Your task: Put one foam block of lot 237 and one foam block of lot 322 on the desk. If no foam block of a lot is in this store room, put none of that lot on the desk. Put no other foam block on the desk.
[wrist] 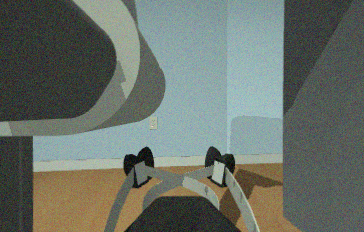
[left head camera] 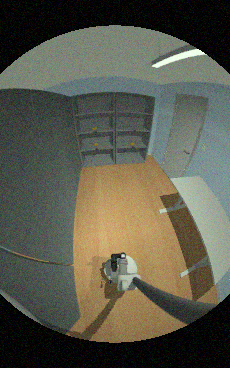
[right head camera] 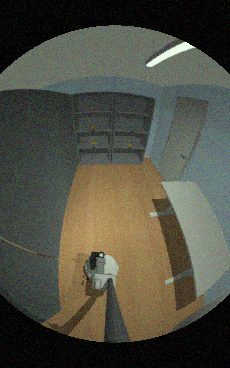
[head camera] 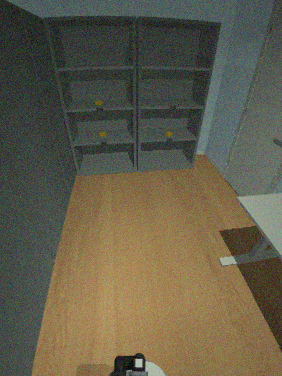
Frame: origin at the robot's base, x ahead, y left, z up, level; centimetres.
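Seen in the pictures: gripper, between the fingertips: [wrist: 179, 159] [left head camera: 114, 283] [right head camera: 91, 280].
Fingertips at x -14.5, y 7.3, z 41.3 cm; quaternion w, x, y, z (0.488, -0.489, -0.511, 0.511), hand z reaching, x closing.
Observation:
A point is followed by its place in that frame.
Three small yellow foam blocks stand in the grey shelf unit [head camera: 136, 90] @(x 258.2, y 9.8, z 113.6 cm) [left head camera: 114, 125] @(x 252.5, y 9.4, z 104.6 cm) at the far end: an upper left one [head camera: 99, 103] @(x 253.4, y 58.2, z 98.5 cm) [left head camera: 94, 129] @(x 253.6, y 60.4, z 98.5 cm) [right head camera: 93, 128], a lower left one [head camera: 103, 134] @(x 257.6, y 58.4, z 53.8 cm) [left head camera: 96, 145] @(x 258.2, y 57.3, z 52.4 cm) [right head camera: 93, 143] @(x 257.8, y 58.4, z 51.7 cm) and a lower right one [head camera: 169, 134] @(x 262.5, y -38.8, z 53.5 cm) [left head camera: 132, 145] [right head camera: 130, 145] @(x 263.9, y -41.0, z 53.5 cm). Dark labels show below them, too small to read. Another dark label [head camera: 173, 107] @(x 251.8, y -38.7, z 95.0 cm) in the right bay has no yellow above it. The white desk [head camera: 267, 212] @(x 90.1, y -86.0, z 69.3 cm) [left head camera: 207, 220] @(x 32.7, y -102.3, z 69.3 cm) [right head camera: 197, 225] @(x 37.2, y -105.7, z 69.3 cm) is on the right. My gripper [wrist: 179, 159] @(x -14.5, y 7.3, z 41.3 cm) is open and empty, far from the blocks.
A tall dark grey panel [head camera: 30, 150] [left head camera: 37, 175] @(x 64.5, y 77.6, z 107.7 cm) [right head camera: 32, 175] @(x 65.7, y 77.7, z 99.3 cm) runs along the left. Desk feet [head camera: 228, 261] [left head camera: 164, 211] reach onto the wooden floor [head camera: 135, 240] @(x 117.4, y 6.0, z -2.7 cm). A door [left head camera: 187, 135] @(x 178.9, y -135.6, z 120.1 cm) [right head camera: 185, 135] @(x 181.9, y -135.1, z 127.1 cm) is at the back right. The wrist view shows a wall outlet [wrist: 153, 123] @(x -184.9, y -22.6, z 36.8 cm) and a grey panel [wrist: 325, 170] @(x -68.1, y 57.3, z 26.0 cm).

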